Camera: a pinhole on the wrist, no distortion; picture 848 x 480 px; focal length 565.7 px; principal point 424.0 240.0 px. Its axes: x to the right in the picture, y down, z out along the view. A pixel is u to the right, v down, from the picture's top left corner.
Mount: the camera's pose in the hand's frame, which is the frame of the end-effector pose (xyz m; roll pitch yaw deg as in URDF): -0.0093 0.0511 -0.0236 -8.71 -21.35 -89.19
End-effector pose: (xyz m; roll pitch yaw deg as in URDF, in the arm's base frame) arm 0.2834 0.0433 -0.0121 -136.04 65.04 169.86
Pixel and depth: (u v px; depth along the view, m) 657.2 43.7 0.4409
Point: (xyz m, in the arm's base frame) 0.6025 -0.3103 -0.0839
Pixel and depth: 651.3 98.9 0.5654
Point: 0.6588 -0.4100 -0.1517
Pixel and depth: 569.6 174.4 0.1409
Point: 0.4000 -0.0129 -0.0653
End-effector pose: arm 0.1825 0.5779 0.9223 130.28 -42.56 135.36
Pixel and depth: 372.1 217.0 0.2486
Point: 0.3520 0.7711 0.9306
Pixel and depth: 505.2 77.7 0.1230
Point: 0.2851 0.6582 0.9019
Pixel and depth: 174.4 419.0 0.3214
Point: 0.4000 0.8527 1.0823
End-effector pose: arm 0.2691 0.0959 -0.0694 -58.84 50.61 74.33
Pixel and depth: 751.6 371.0 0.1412
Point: 0.1659 0.1920 -0.0742
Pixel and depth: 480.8 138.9 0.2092
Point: 0.0626 0.1445 -0.0569
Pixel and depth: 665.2 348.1 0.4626
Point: -0.0571 0.4555 -0.0495
